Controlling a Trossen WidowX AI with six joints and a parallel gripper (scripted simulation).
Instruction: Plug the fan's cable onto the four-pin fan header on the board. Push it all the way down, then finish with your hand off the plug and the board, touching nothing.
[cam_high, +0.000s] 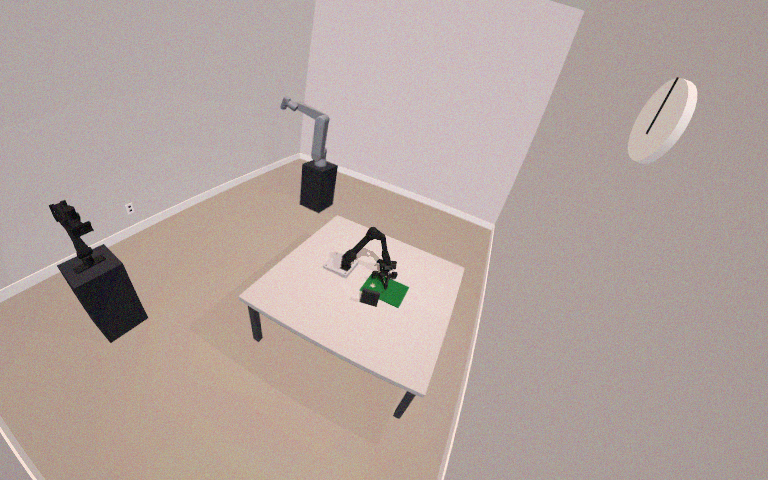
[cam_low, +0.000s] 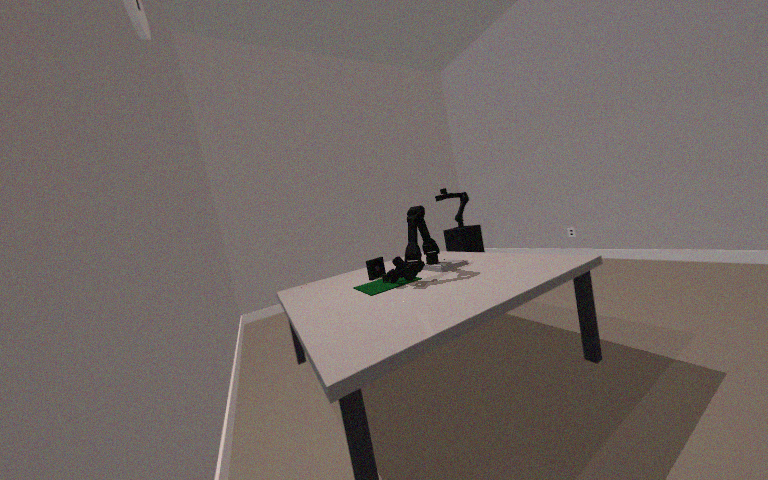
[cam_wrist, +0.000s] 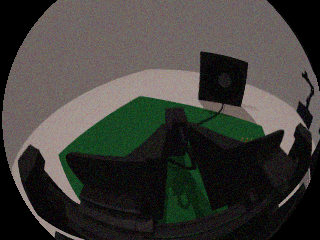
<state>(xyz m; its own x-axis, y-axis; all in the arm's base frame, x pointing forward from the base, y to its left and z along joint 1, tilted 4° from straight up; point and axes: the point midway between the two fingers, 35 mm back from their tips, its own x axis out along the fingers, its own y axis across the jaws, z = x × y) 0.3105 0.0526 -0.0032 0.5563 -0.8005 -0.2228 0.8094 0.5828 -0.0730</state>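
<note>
The green board lies 6 cm below my gripper tip. From my gripper tip the other things lie so: pale header: 8 cm behind, 4 cm to the right, 4 cm below; then black fan: 3 cm behind, 19 cm to the right, 2 cm above; then black plug: 1 cm below.
</note>
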